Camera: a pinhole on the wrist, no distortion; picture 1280 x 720 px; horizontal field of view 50.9 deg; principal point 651.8 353.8 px. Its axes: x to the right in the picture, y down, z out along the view. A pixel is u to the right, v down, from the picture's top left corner.
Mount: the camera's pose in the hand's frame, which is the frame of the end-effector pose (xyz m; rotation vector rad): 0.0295 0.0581 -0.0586 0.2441 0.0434 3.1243
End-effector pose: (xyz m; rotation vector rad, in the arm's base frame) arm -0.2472 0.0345 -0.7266 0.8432 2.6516 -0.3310
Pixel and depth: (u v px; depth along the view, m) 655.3 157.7 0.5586
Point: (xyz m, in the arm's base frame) -0.1232 0.0612 -1.2386
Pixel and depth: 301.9 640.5 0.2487
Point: -0.2977 0.0545 -0.9420
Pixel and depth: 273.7 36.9 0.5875
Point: -0.2196 0.1926 -1.3112
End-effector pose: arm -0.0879 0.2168 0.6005 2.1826 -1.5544 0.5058
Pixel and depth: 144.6 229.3 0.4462
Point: -0.0900 -0.2136 0.4488
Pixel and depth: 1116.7 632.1 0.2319
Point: -0.0985 0.1262 0.4390
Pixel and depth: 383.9 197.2 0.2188
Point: -0.1309 0.0267 0.5387
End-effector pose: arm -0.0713 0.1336 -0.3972 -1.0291 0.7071 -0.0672
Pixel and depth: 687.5 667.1 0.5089
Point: 0.2697 0.4154 -0.2654
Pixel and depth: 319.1 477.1 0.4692
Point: 0.3104 0.3626 -0.4055
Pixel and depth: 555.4 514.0 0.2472
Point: 0.0898 0.2604 -0.4104
